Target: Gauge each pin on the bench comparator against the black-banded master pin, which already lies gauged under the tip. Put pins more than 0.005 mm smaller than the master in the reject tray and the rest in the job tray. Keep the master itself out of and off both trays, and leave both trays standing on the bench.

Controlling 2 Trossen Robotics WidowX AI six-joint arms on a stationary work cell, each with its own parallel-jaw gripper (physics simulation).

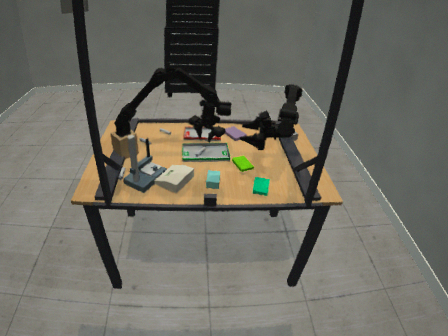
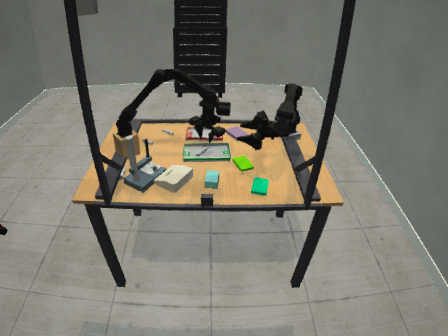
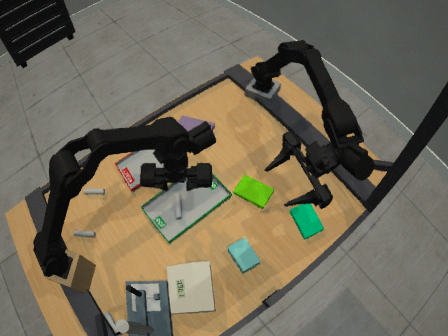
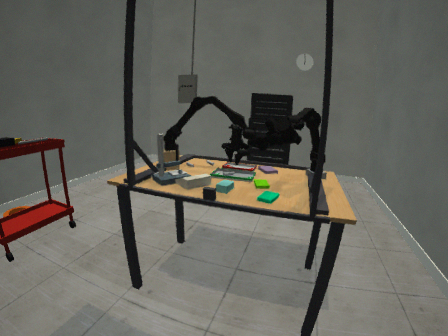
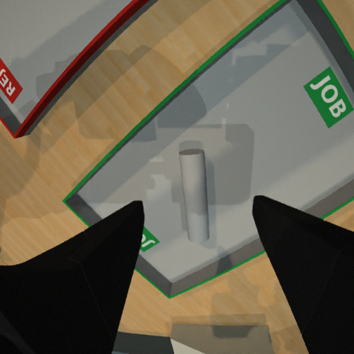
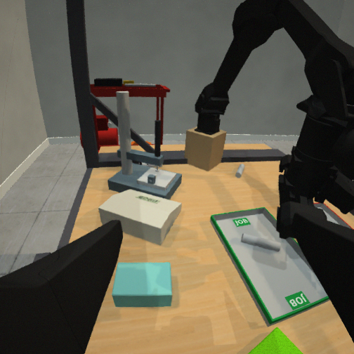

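A plain grey pin (image 5: 195,192) (image 3: 178,207) (image 6: 260,242) lies in the green-rimmed job tray (image 5: 270,90) (image 3: 202,202). My left gripper (image 5: 197,206) (image 3: 178,187) is open above it, one finger each side, touching nothing. The red-rimmed reject tray (image 5: 20,131) (image 3: 129,175) stands beside, partly hidden by the left arm. Two pins (image 3: 94,191) (image 3: 84,233) lie on the bench at left. The comparator (image 6: 123,130) shows no pin under its tip. A light rod (image 3: 109,320) lies beside it; no black band can be made out. My right gripper (image 6: 207,225) (image 3: 276,187) is open and empty.
The readout box (image 3: 192,300) (image 6: 140,215) stands by the comparator; its digits are unreadable. Teal (image 3: 243,255), lime (image 3: 253,191), green (image 3: 307,220) and purple (image 3: 192,122) blocks lie around the job tray. A brown block (image 3: 80,272) is at the left arm's base.
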